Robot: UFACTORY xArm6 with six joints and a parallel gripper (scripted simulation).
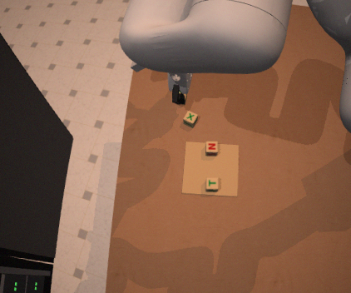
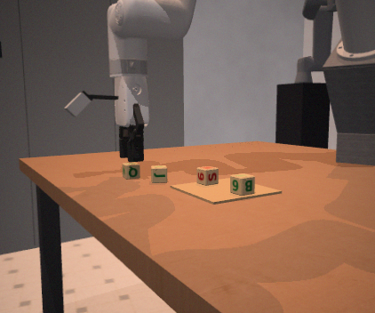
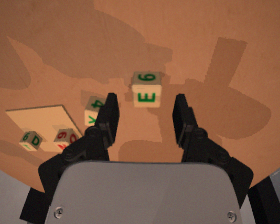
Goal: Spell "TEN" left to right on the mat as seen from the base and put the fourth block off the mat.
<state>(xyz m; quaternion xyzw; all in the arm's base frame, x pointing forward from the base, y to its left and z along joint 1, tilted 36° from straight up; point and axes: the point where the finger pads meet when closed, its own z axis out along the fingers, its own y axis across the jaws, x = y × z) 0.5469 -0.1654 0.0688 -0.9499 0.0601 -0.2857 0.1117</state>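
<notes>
My gripper is now 4 cm above the E block. Round my hand: tan mat 19 cm to the left, 10 cm behind, 5 cm below; X block 7 cm to the left, 4 cm below, 3 cm behind; T block 24 cm to the left, 11 cm behind, 4 cm below.
</notes>
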